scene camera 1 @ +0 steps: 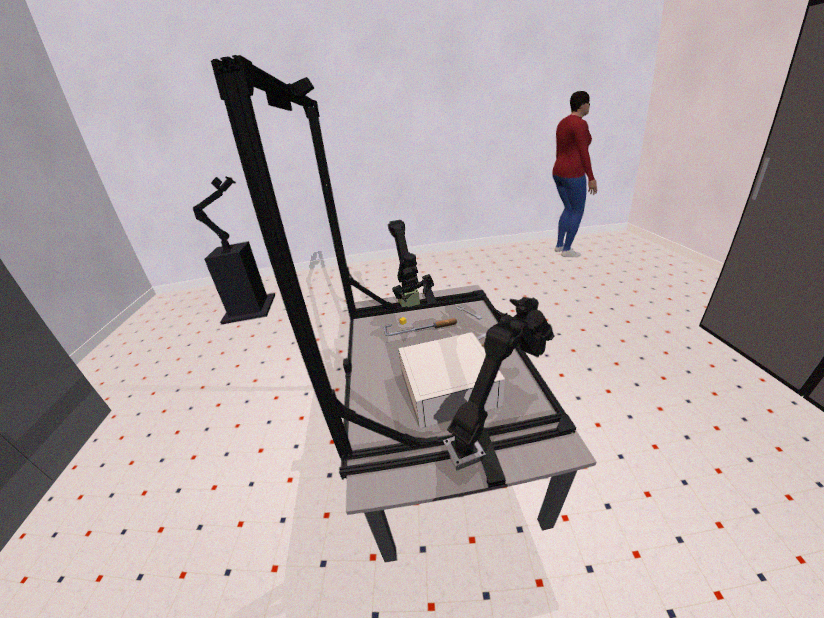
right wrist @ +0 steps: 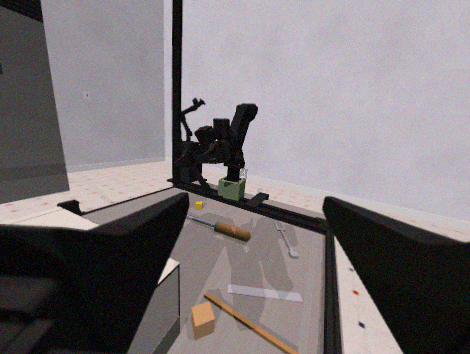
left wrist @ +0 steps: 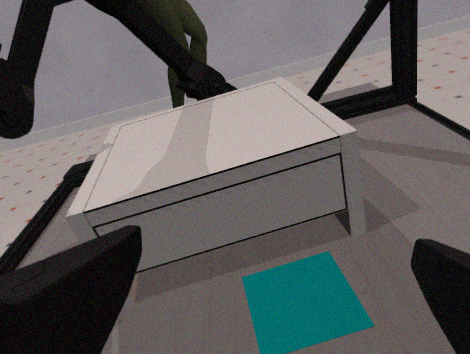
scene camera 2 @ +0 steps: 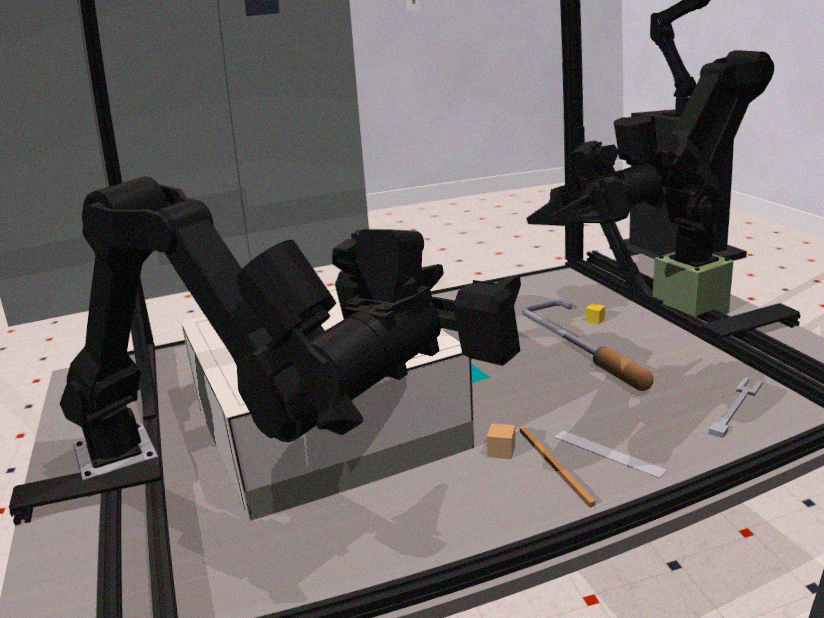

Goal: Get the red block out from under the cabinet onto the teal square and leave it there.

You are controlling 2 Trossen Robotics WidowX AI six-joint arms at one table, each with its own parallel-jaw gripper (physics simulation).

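Places are measured from the left arm's base along level axes (x right, y down, z ahead), in metres.
Where they show: left gripper, fingertip midpoint: [scene camera 1: 415, 298] [right wrist: 184, 163] [left wrist: 276, 245] [scene camera 2: 539, 220]; right gripper, fingertip midpoint: [scene camera 1: 501, 304] [right wrist: 255, 200] [scene camera 2: 478, 274]; left arm's base, origin of the base link: [right wrist: 232, 179] [scene camera 2: 694, 259]; right arm's base, origin of the base link: [scene camera 1: 464, 447] [scene camera 2: 113, 449].
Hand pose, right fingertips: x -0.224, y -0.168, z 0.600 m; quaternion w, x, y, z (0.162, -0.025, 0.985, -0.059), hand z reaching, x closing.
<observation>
Each offset is from my right fingertips to the top centre of the thing. "*": to the spot under its first point.
The red block shows in no view. The white cabinet @(dx +0.258, dy +0.131, dz +0.086 m) [scene camera 1: 440, 364] [scene camera 2: 348, 417] [left wrist: 216, 140] [right wrist: 165, 309] stands on short legs in the middle of the table, with a dark gap beneath it. The teal square @(* dx +0.302, dy +0.266, dz -0.131 m) [left wrist: 307, 302] lies on the table just in front of the cabinet; only a corner of it shows in scene camera 2 [scene camera 2: 478, 374]. My left gripper [scene camera 2: 547, 209] is open and empty, raised above the table and facing the cabinet front. My right gripper [scene camera 1: 532, 325] [right wrist: 255, 200] is open and empty, hovering over the cabinet's end.
A hook tool with a wooden handle [scene camera 2: 621, 368] [right wrist: 230, 231], a yellow cube @(dx +0.302, dy +0.241, dz -0.437 m) [scene camera 2: 595, 313] [right wrist: 198, 205], a wooden cube @(dx +0.072, dy +0.236, dz -0.073 m) [scene camera 2: 500, 439] [right wrist: 202, 317], a wooden stick @(dx +0.008, dy +0.259, dz -0.105 m) [scene camera 2: 557, 466] and a grey ruler @(dx -0.012, dy +0.265, dz -0.174 m) [scene camera 2: 608, 453] lie beside the cabinet. A black frame [scene camera 1: 263, 202] surrounds the table. A person [scene camera 1: 574, 172] stands behind.
</observation>
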